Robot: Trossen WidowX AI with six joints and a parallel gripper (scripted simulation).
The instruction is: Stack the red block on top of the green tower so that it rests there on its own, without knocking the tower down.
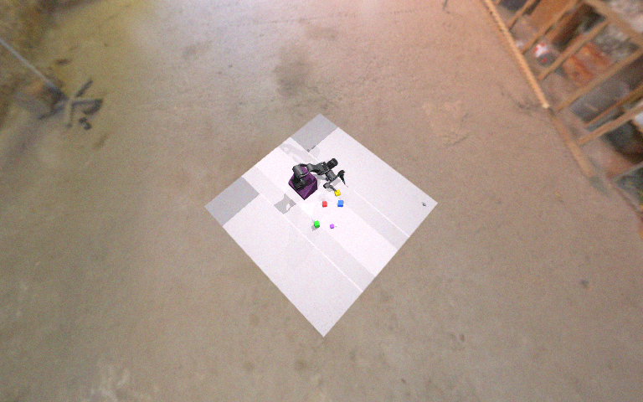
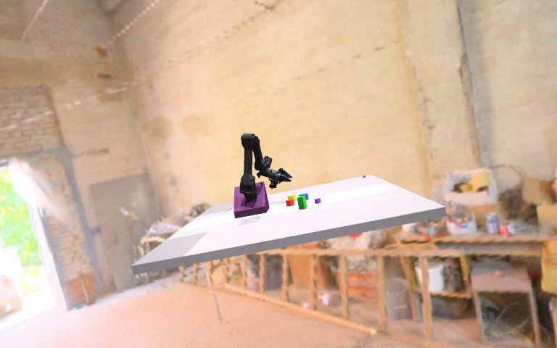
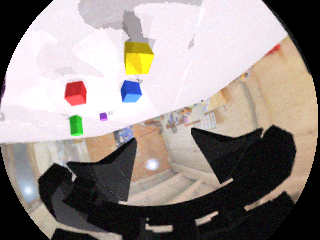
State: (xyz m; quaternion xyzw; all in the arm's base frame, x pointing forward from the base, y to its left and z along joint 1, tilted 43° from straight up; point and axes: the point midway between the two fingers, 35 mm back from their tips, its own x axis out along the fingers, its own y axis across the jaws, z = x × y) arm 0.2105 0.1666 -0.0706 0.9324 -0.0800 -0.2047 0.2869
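The red block lies 140 mm to the right of my gripper tip, 120 mm below it and 20 mm behind it. Also, from my gripper tip: small purple block (220 mm to the right, 140 mm ahead, 130 mm below); then yellow block (120 mm below, 30 mm behind); then blue block (120 mm below, 60 mm ahead, 50 mm to the right).
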